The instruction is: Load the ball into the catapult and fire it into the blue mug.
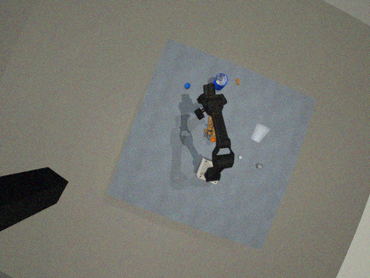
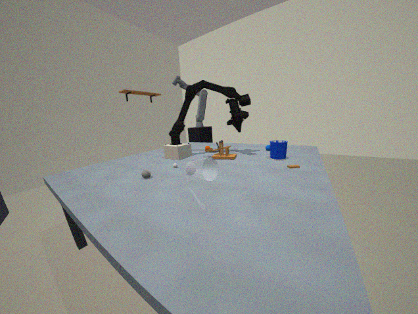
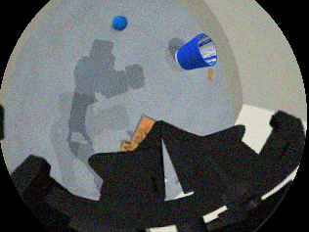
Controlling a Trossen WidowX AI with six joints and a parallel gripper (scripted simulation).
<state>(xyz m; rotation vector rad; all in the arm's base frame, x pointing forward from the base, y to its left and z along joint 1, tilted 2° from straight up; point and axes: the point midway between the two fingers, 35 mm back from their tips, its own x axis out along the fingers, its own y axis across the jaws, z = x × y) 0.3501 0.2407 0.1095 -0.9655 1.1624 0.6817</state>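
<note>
My gripper tip is 15 cm past the orange ball, 14 cm to the left of it and 9 cm above it. The rest, counted from my gripper tip: blue ball (22 cm to the left, 13 cm below, 9 cm ahead); blue mug (23 cm ahead, 12 cm below, 3 cm to the left); wooden catapult (10 cm to the right, 10 cm below, 9 cm behind).
</note>
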